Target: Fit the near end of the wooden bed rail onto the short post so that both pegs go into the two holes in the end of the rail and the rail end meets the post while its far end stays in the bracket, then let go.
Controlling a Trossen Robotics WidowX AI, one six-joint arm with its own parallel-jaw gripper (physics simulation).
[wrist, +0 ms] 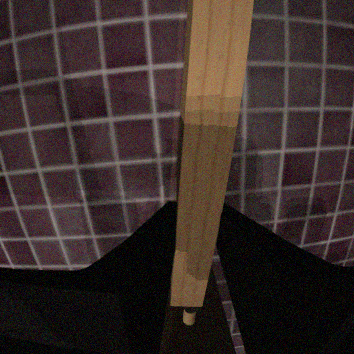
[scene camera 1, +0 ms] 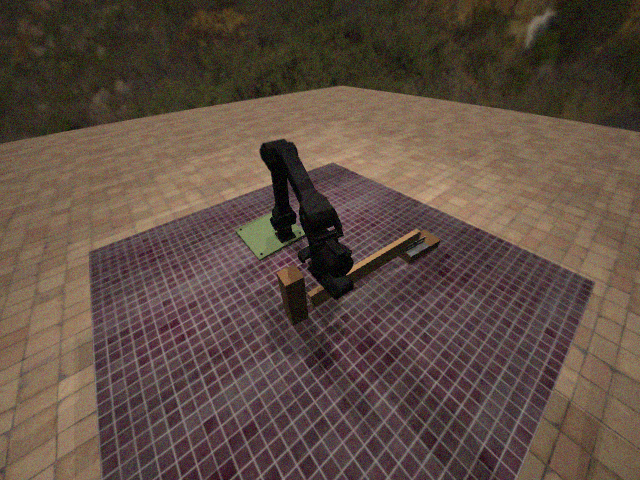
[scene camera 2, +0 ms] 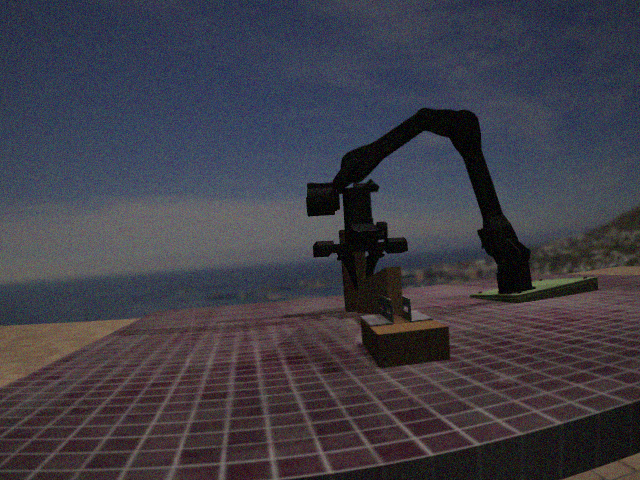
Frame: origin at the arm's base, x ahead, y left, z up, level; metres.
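Where they show: gripper, fingertip midpoint: point(wrist: 194, 209) point(scene camera 1: 326, 287); arm's base, origin of the base link: point(scene camera 1: 285, 235) point(scene camera 2: 516, 291).
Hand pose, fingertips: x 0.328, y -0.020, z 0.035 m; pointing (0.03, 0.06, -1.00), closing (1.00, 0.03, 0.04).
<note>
Each offset is from my fingertips to the top centre of the thing. "spot": to the spot under its first point. Level surfaces: height alone.
The wooden bed rail point(scene camera 1: 385, 257) point(scene camera 2: 391, 284) point(wrist: 215, 75) runs from the bracket towards the post. Its far end stands between the metal uprights of the bracket {spot: dx +0.024, dy +0.443, dz -0.015 m} point(scene camera 1: 430, 241) point(scene camera 2: 413, 345). My gripper point(scene camera 2: 361, 274) point(wrist: 194, 209) is shut on the rail close to its near end; in scene camera 1 the hand hides the fingertips. The short wooden post point(scene camera 1: 293, 298) point(scene camera 2: 349, 300) point(wrist: 176, 337) stands upright beyond the near end. A narrow gap shows between the rail end and the post in the wrist view, with one pale peg {spot: dx +0.003, dy -0.071, dz +0.007 m} point(wrist: 189, 317) in it. The other peg and both holes are hidden.
The arm's base stands on a green plate point(scene camera 1: 253, 242) point(scene camera 2: 563, 285) to one side of the rail. The bracket, post and plate are on a purple tiled mat {dz -0.051 m} point(scene camera 1: 206, 387) point(scene camera 2: 180, 403), with paving around it.
</note>
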